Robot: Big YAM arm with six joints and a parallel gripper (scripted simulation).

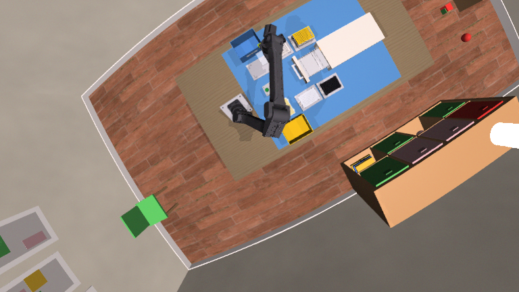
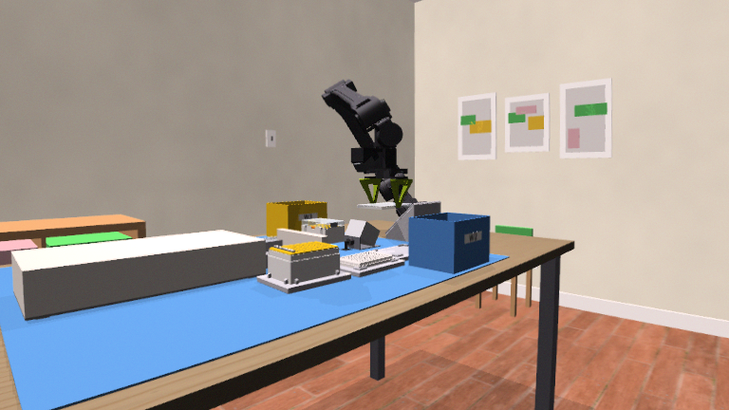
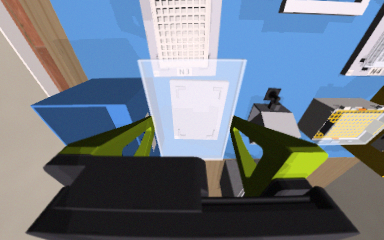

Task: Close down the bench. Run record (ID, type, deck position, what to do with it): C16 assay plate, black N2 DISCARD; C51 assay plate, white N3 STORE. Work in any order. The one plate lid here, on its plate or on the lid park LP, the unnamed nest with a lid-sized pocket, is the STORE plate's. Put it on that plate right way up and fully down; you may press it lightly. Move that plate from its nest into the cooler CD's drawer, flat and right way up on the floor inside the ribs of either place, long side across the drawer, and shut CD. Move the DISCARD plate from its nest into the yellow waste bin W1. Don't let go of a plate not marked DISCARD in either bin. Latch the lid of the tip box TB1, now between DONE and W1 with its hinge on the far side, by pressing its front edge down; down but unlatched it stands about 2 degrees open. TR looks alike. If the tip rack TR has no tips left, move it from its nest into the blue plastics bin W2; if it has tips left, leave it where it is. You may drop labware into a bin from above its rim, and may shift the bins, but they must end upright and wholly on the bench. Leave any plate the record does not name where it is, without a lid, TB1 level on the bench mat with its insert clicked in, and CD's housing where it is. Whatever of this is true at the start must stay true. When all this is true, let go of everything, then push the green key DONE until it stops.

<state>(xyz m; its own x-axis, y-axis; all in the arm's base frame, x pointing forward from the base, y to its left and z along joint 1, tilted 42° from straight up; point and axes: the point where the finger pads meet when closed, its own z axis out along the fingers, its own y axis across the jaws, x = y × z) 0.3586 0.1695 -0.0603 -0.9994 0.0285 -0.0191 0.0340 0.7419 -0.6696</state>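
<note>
Right now my hand is 10 cm short of the white plate, 1 cm to the right of it and 13 cm above it. The rest, counted from my hand: lid park: 8 cm behind, 1 cm to the right, 14 cm below; then blue bin W2: 8 cm behind, 15 cm to the left, 11 cm below; then plate lid: right at my hand.
</note>
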